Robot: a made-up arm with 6 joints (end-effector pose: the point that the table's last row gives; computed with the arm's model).
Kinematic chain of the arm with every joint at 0, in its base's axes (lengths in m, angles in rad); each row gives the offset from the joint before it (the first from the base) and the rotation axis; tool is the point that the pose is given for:
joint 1: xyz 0 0 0.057 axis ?
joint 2: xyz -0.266 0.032 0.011 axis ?
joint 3: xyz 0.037 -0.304 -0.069 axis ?
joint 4: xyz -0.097 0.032 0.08 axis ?
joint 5: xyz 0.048 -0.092 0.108 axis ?
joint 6: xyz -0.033 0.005 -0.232 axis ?
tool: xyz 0.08 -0.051 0
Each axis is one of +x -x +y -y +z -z.
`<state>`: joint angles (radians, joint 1 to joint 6).
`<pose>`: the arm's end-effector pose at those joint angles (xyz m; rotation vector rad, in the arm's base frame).
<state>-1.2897 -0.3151 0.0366 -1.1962 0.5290 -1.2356</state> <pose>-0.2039 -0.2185 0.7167 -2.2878 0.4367 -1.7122</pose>
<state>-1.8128 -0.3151 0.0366 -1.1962 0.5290 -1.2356</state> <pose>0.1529 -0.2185 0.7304 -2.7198 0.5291 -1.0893</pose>
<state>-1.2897 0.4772 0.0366 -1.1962 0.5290 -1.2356</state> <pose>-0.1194 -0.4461 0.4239 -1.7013 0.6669 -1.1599</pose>
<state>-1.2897 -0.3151 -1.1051 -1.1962 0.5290 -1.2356</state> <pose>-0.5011 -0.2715 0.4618 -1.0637 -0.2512 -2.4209</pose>
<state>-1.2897 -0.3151 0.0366 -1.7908 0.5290 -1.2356</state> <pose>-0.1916 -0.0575 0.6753 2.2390 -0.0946 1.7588</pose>
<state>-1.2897 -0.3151 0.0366 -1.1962 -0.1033 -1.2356</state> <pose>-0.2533 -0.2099 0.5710 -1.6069 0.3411 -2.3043</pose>
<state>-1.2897 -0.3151 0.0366 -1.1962 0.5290 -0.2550</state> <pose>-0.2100 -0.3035 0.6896 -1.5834 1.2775 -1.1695</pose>
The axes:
joint 1: -y
joint 2: +z
joint 3: +y
joint 4: +z
joint 5: -x
joint 6: +z

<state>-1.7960 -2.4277 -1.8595 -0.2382 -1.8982 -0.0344</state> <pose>-0.0391 0.2657 0.3045 -0.4469 0.1739 0.3936</pose>
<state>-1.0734 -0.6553 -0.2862 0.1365 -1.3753 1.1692</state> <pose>-0.0644 -0.0318 0.4426 0.9389 -0.1966 0.2497</pose>
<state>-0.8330 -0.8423 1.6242 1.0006 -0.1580 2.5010</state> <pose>-0.2449 -0.1597 0.4475 2.1019 -0.8957 0.8009</pose>
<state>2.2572 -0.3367 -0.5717 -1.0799 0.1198 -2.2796</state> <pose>0.4991 -0.1725 -0.1877 -2.6985 -0.6597 0.5520</pose>
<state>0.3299 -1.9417 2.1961 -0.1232 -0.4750 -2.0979</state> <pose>-0.5703 0.0356 -0.0332 -0.1006 -2.4721 0.8246</pose>
